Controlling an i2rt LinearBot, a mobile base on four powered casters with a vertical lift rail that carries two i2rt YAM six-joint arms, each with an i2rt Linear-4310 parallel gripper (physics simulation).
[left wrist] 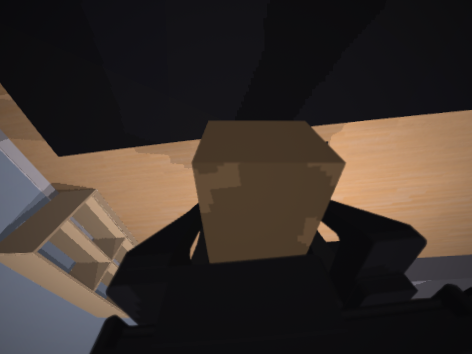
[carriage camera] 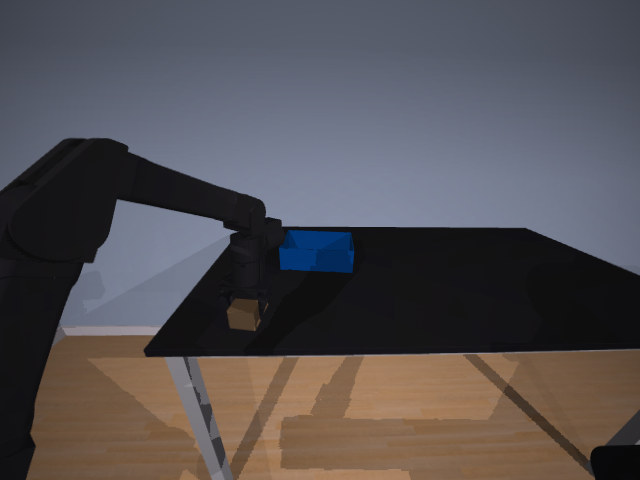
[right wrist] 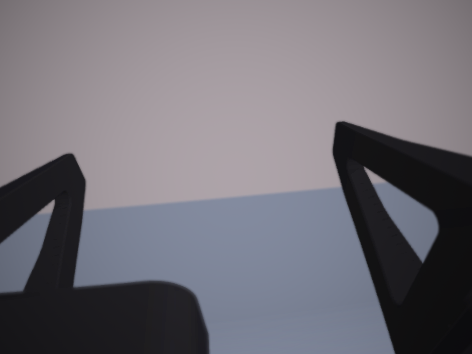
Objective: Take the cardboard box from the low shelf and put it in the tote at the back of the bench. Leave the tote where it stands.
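Places are measured from the left arm's base along level axes (x ahead, y left, z up), in millimetres.
Pixels of known places: left gripper, fingertip midpoint: (left wrist: 251,196) (carriage camera: 247,317); right gripper, fingertip midpoint: (right wrist: 206,151).
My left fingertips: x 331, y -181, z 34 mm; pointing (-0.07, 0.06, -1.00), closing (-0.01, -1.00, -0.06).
Observation:
Ahead of a thing's pixels: the offset from my left fingertips to its top centre. "spot": to the spot under its first point. Level surfaces: height alone.
A brown cardboard box @[12 mm ahead, 3 mm right, 45 mm up] (carriage camera: 243,314) (left wrist: 260,205) is held between the fingers of my left gripper (carriage camera: 247,307) (left wrist: 251,196), which is shut on it and points down. In the carriage camera view the box shows in front of the left front part of the black bench @[113 mm down] (carriage camera: 439,299) (left wrist: 150,75); in the left wrist view it hangs near the bench's front edge. The blue tote @[492 mm ahead, 160 mm right, 12 mm down] (carriage camera: 316,259) stands open at the back left of the bench, behind and right of the box. My right gripper (right wrist: 206,151) is open and empty, facing the wall.
A light wooden shelf unit (left wrist: 55,280) stands on the floor by the wall, at the lower left of the left wrist view. The bench's grey front left leg @[spot: 23 mm ahead, 214 mm left, 430 mm down] (carriage camera: 199,413) shows below its top. A plain wall rises behind the bench.

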